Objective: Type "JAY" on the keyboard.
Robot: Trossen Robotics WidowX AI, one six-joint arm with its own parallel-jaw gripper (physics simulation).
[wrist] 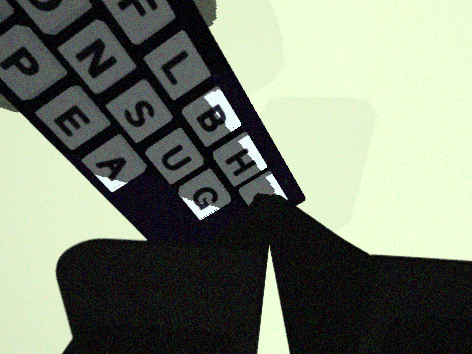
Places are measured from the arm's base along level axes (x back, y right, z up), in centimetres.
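Pixels of known places: gripper, fingertip midpoint: (pixel 268 204).
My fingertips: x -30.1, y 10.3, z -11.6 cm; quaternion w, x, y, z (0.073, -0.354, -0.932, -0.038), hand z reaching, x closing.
Observation:
Behind a point stands the place of what it marks.
The dark keyboard (pixel 135 200) {x -26.2, y 6.7, z -12.0 cm} runs from the upper left to the middle of the wrist view, with grey lettered keys. The A key (pixel 116 162) {x -27.2, y 5.1, z -11.5 cm} is near its lower left edge, with its lower corner brightly lit. No J or Y letter can be read in this view. My gripper (pixel 268 204) {x -30.1, y 10.3, z -11.6 cm} is shut and empty, with its dark fingertips together over the keyboard's near end. The tips cover part of a key beside the H key (pixel 240 161) {x -30.5, y 8.0, z -11.5 cm}, and that key's letter is hidden. Whether the tips touch the key cannot be told.
The G key (pixel 205 195) {x -28.6, y 8.2, z -11.5 cm} and the U key (pixel 175 156) {x -28.8, y 6.3, z -11.5 cm} lie left of the fingertips. The B key (pixel 212 117) {x -30.8, y 6.1, z -11.5 cm}, L key (pixel 177 65) {x -31.0, y 4.2, z -11.5 cm} and S key (pixel 139 111) {x -29.1, y 4.4, z -11.5 cm} are farther up. Pale table surface (pixel 420 175) {x -36.3, y 15.1, z -13.1 cm} with faint shadows lies right of the keyboard.

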